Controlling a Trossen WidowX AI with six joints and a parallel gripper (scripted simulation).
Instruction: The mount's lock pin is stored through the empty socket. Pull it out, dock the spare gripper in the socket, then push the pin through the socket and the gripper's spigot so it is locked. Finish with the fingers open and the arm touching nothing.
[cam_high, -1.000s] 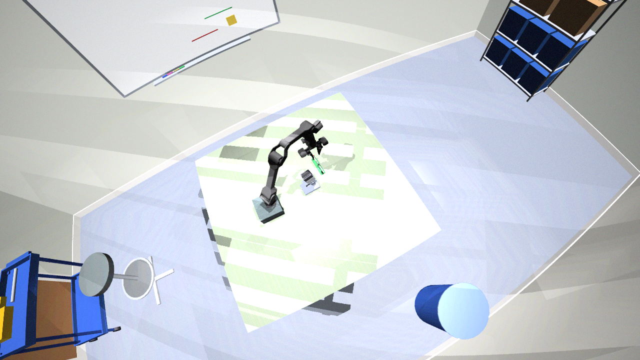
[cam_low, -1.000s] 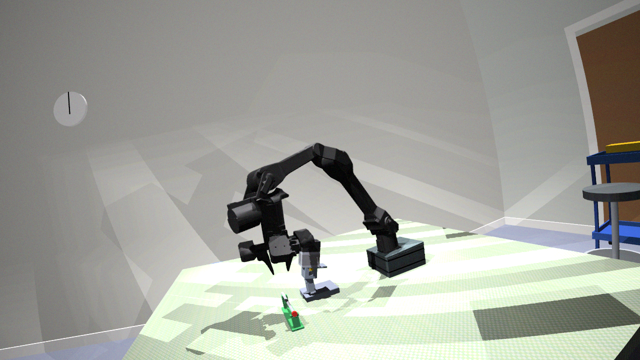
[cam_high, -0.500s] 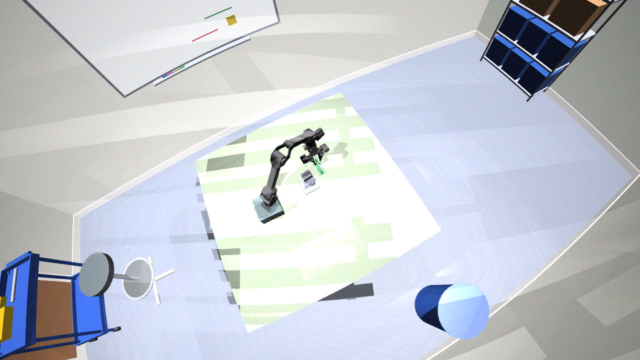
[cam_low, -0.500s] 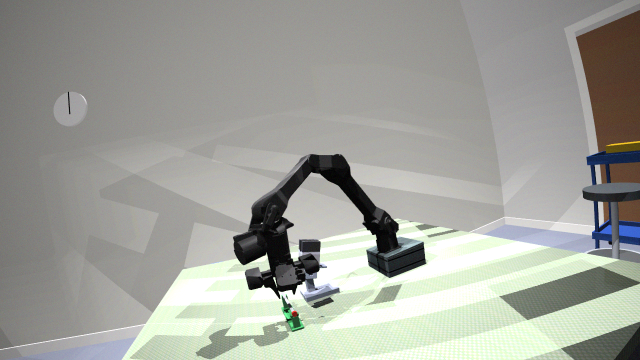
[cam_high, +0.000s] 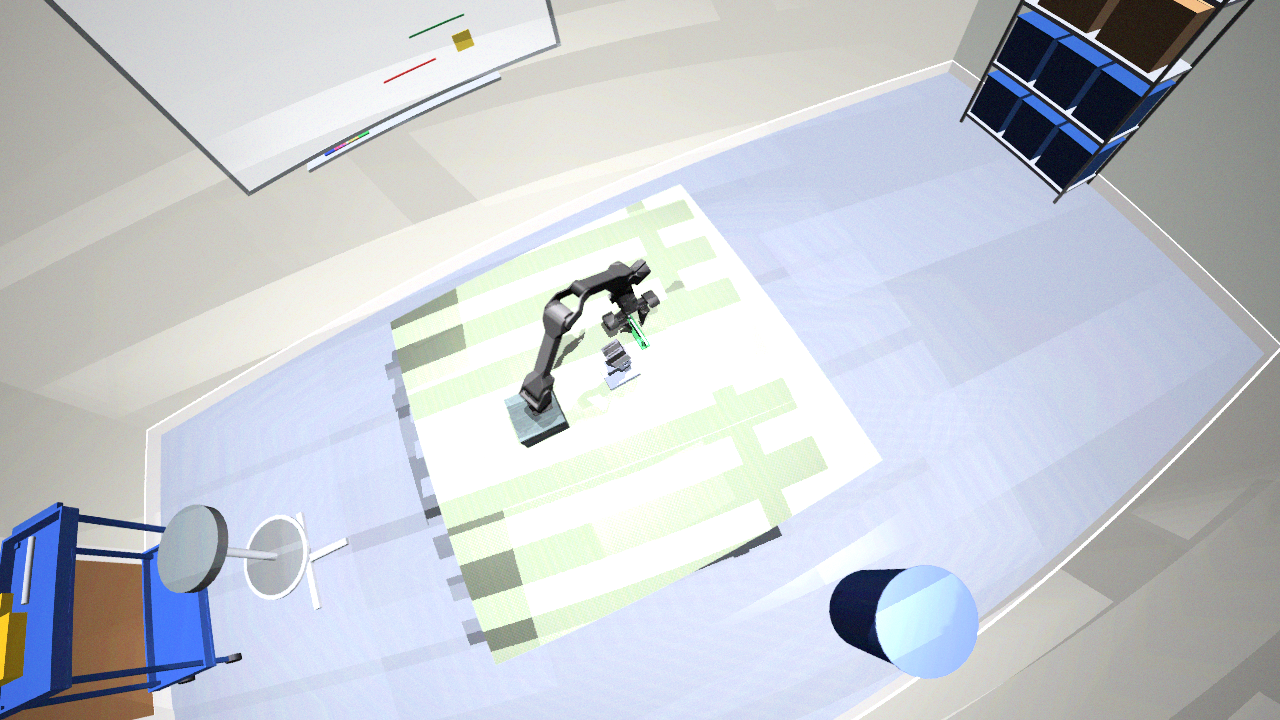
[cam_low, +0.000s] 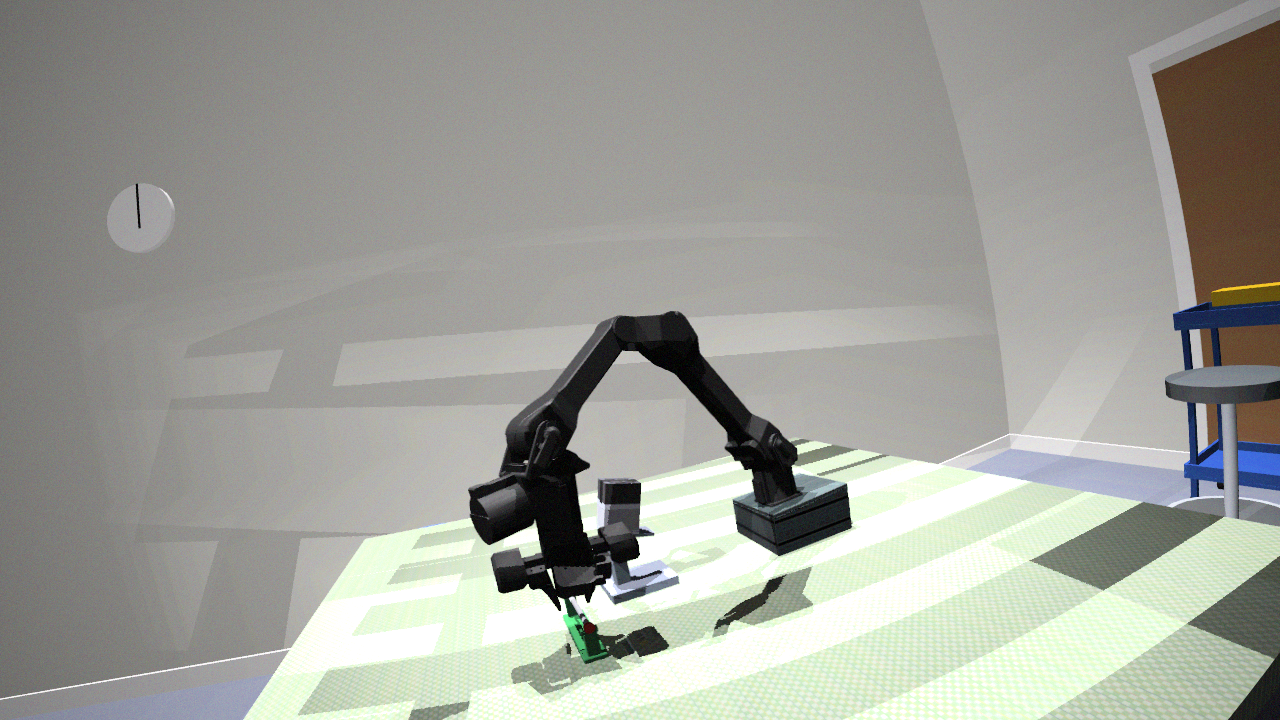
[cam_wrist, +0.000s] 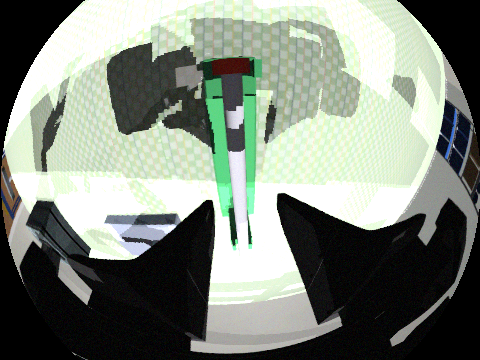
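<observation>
The green rest lies 1 cm to the left of my gripper tip and 2 cm below it. Also, from my gripper tip: spare gripper: 11 cm behind, 10 cm to the right, 8 cm above; then grey mount: 11 cm behind, 10 cm to the right.
</observation>
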